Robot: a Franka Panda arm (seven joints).
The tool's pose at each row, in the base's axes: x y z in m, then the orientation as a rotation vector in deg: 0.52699 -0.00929 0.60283 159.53 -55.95 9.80; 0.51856 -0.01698 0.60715 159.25 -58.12 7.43; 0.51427 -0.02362 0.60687 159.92 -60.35 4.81; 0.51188 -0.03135 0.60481 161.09 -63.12 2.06; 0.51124 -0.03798 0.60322 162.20 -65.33 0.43; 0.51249 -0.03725 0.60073 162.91 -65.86 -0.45; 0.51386 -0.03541 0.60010 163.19 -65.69 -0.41; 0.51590 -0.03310 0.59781 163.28 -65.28 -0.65; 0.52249 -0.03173 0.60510 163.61 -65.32 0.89
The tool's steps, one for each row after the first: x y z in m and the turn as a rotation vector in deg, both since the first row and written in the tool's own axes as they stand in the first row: -0.00115 0.01177 -0.00298 -0.32 -1.73 1.30; -0.00051 0.01952 -0.00150 0.22 -3.93 2.45; 0.00197 0.02666 0.00204 1.40 -6.45 3.83; 0.00523 0.03193 0.00497 2.68 -8.15 4.92; 0.00534 0.03024 0.00730 3.28 -8.98 5.07; 0.00518 0.02789 0.00759 3.49 -9.01 4.91; 0.00497 0.02452 0.00943 3.40 -9.12 4.62; 0.01050 0.02033 0.00233 4.04 -8.28 4.68
